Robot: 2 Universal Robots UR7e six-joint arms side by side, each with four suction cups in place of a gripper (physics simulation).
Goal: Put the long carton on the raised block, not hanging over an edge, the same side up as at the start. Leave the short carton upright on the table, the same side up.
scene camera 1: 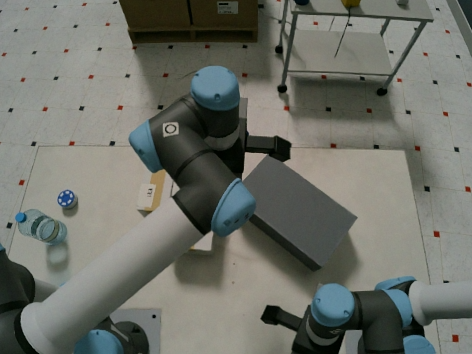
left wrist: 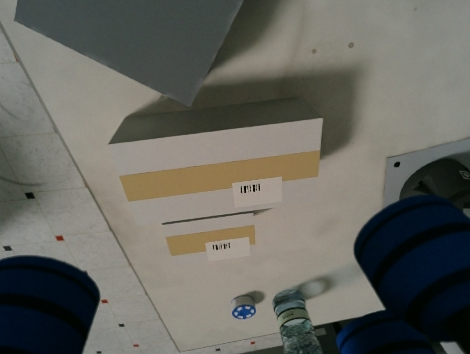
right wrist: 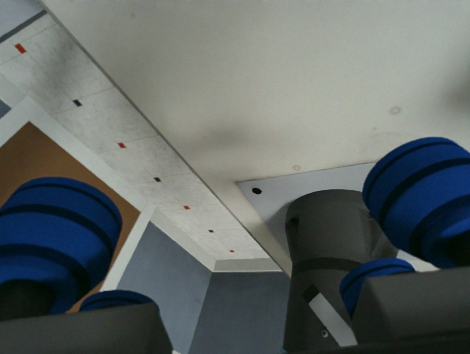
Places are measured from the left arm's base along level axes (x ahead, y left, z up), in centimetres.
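Where they show: left hand at its tool point: [left wrist: 236, 317]; right hand at its tool point: [right wrist: 246, 255]; left arm's base at its link origin: [scene camera 1: 125, 345] [left wrist: 431, 187]; right arm's base at its link origin: [right wrist: 339, 222].
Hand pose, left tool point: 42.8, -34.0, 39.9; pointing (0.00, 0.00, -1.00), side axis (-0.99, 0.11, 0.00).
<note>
Things, the pixels of their top centre, and the offset from my left tool point, as dx, dy, dz.
- raised grey block at its top centre: [scene camera 1: 294, 206] -2.1, -21.0, -27.9
- long carton at its top centre: [left wrist: 222, 176] [scene camera 1: 193, 201] +1.2, +11.1, -29.5
- short carton at its top centre: [left wrist: 211, 240] [scene camera 1: 155, 188] +6.4, +23.8, -29.5
- clear bottle at its top centre: [scene camera 1: 19, 216] -5.8, +63.1, -18.7
- blue-and-white round container at its top centre: [left wrist: 244, 312] [scene camera 1: 65, 198] +6.7, +59.8, -36.9
The raised grey block [scene camera 1: 302, 212] [left wrist: 130, 45] stands right of the cartons in scene camera 1. The long carton [scene camera 1: 203, 244] [left wrist: 215, 160] is white with a tan stripe and barcode label; it stands on the table beside the block, mostly hidden under the left arm in scene camera 1. The short carton [scene camera 1: 152, 192] [left wrist: 212, 240], with a similar stripe and label, stands upright on the table beside the long one. My left gripper [scene camera 1: 242, 150] is raised high with free suction cups, open. My right gripper [scene camera 1: 312, 342] is open and holds nothing, over the table's front right.
A clear bottle [scene camera 1: 42, 227] [left wrist: 296, 320] and a blue-and-white round container [scene camera 1: 67, 199] [left wrist: 243, 307] stand on the table at the left of scene camera 1. A trolley [scene camera 1: 360, 15] and a pallet [scene camera 1: 195, 35] with boxes stand on the floor beyond the table.
</note>
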